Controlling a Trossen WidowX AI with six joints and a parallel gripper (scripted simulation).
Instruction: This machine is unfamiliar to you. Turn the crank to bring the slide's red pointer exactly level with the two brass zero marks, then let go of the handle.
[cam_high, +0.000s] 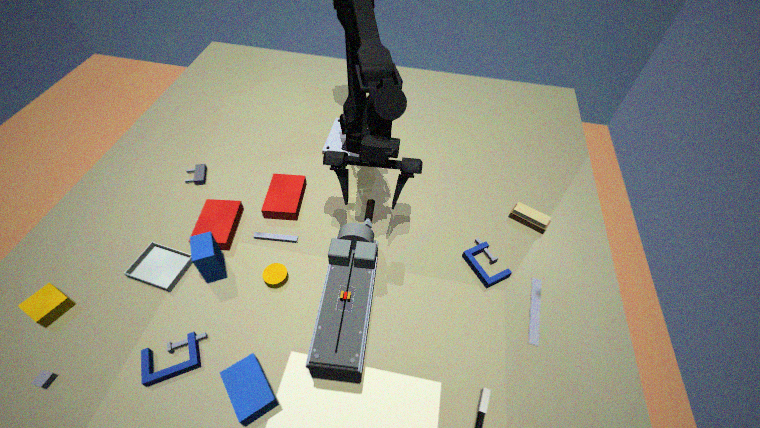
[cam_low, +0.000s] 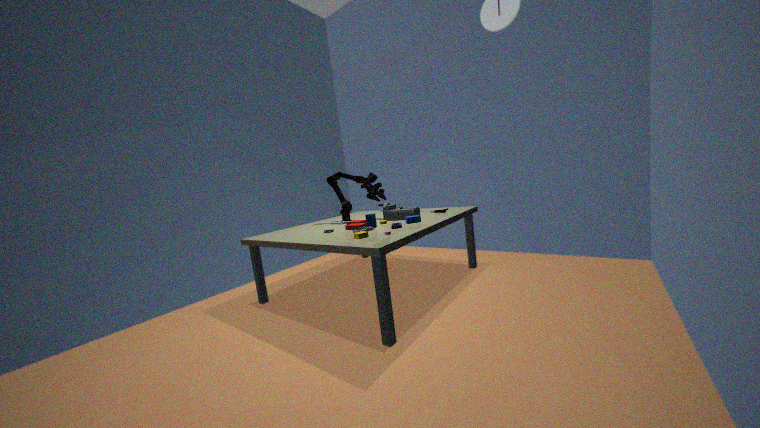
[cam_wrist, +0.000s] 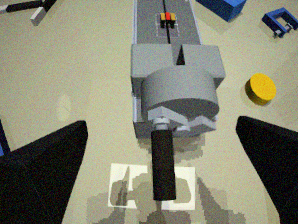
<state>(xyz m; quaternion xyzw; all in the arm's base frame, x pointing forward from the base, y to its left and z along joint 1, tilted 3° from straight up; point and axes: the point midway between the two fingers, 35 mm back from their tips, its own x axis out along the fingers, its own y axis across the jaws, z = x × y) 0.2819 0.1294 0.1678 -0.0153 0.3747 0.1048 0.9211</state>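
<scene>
The dark crank handle lies 4 cm below my gripper tip, 2 cm behind it and 1 cm to the right of it. The rest, counted from my gripper tip: tan block: 34 cm to the left, 20 cm behind, 13 cm below; then red pointer: 17 cm ahead, 6 cm below, 1 cm to the left; then grey strip: 37 cm to the left, 15 cm below, 3 cm ahead.
</scene>
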